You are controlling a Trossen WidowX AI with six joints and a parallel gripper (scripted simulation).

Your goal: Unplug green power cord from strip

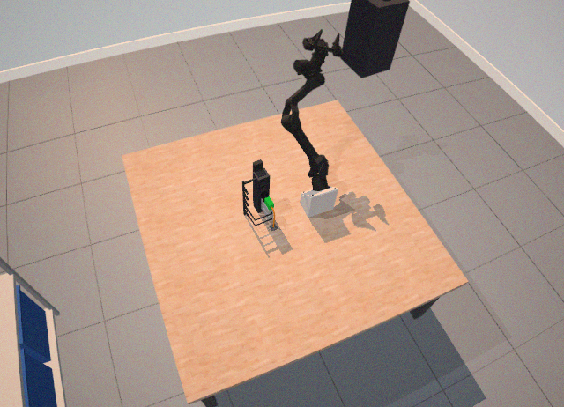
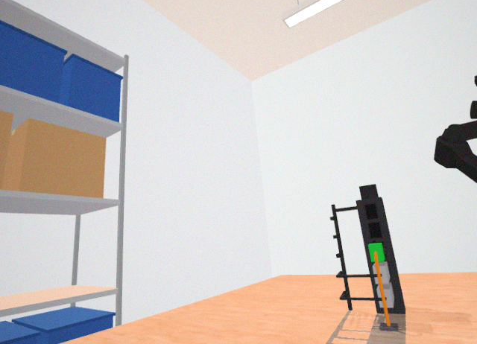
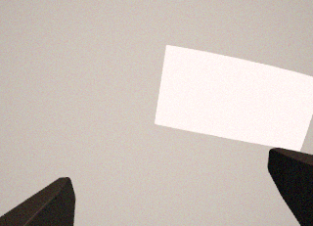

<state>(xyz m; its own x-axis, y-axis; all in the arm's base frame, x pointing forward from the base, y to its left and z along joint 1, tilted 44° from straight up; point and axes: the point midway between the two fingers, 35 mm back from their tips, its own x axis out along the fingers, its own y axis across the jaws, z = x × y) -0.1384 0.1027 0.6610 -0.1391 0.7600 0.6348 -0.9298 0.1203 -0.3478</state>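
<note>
Now: gripper tip 520 mm above the green plug, 480 mm short of it and 340 mm to the right of it. Round my gripper tip: anchor 660 mm below, 480 mm ahead, 410 mm to the left.
</note>
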